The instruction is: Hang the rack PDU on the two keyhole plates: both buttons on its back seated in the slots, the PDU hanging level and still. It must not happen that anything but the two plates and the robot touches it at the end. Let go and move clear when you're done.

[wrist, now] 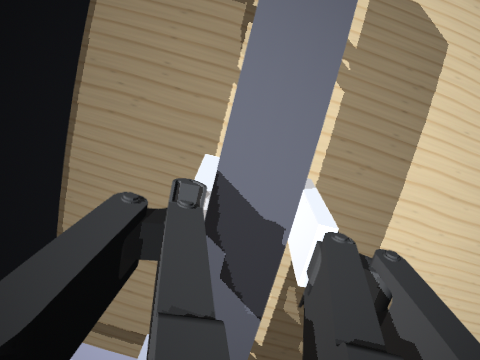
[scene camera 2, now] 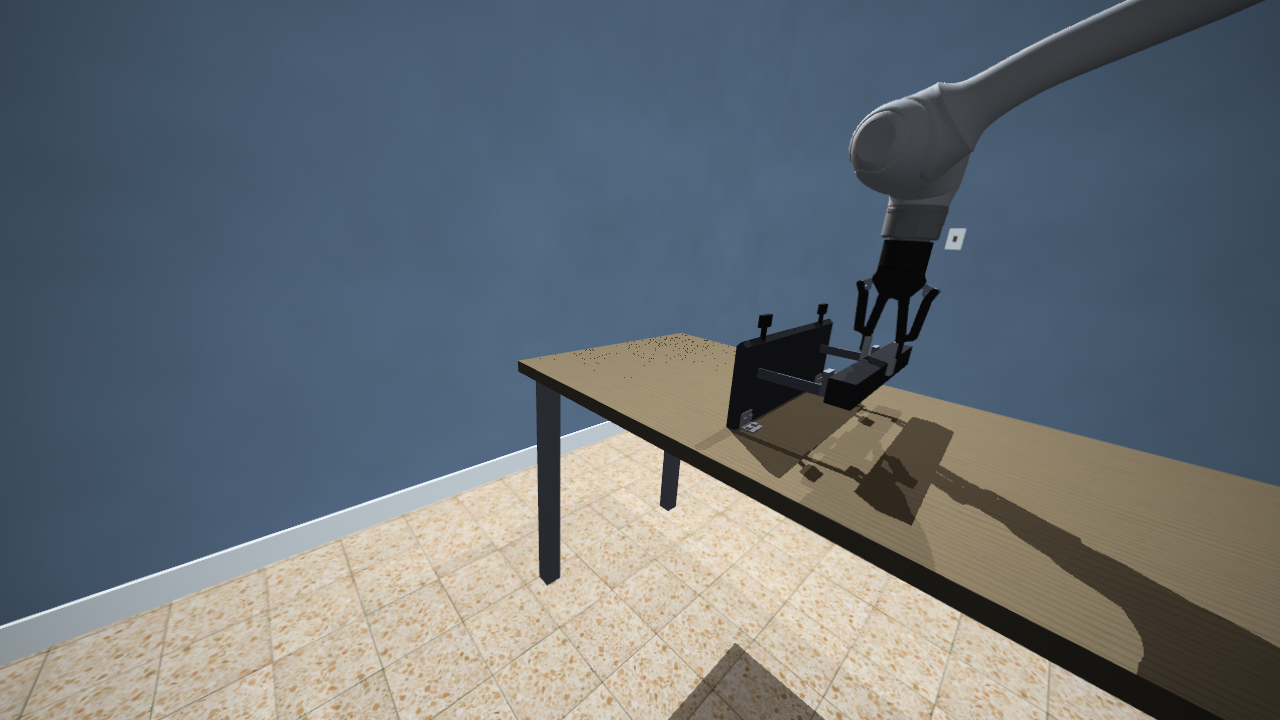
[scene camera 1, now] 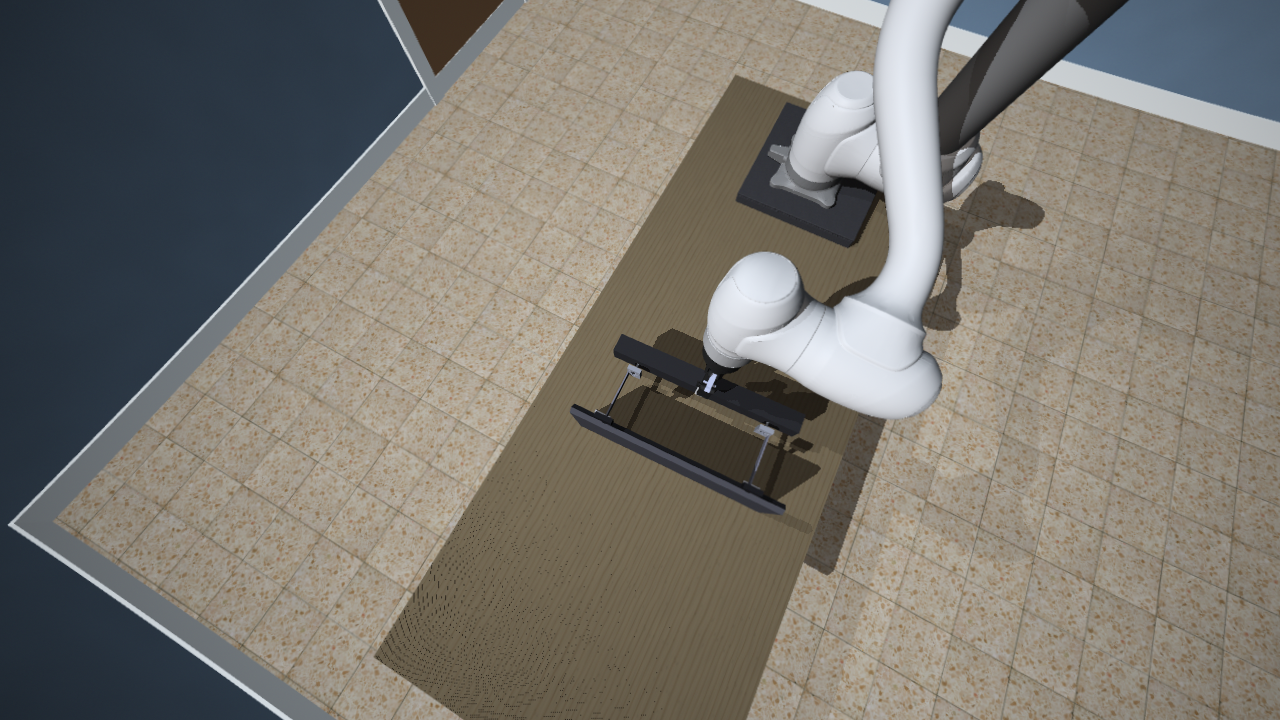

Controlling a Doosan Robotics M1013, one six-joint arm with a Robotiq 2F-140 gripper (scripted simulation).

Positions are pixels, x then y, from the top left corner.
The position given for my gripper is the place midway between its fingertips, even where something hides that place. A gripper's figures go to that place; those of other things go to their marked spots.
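My gripper [wrist: 252, 190] is 0.20 m from the lens. A panel [wrist: 47, 47] is 0.30 m from the lens, while for a PDU [wrist: 291, 63] I find it to be 0.17 m from the lens. The marked spots on the PDU and the panel are 0.19 m apart.
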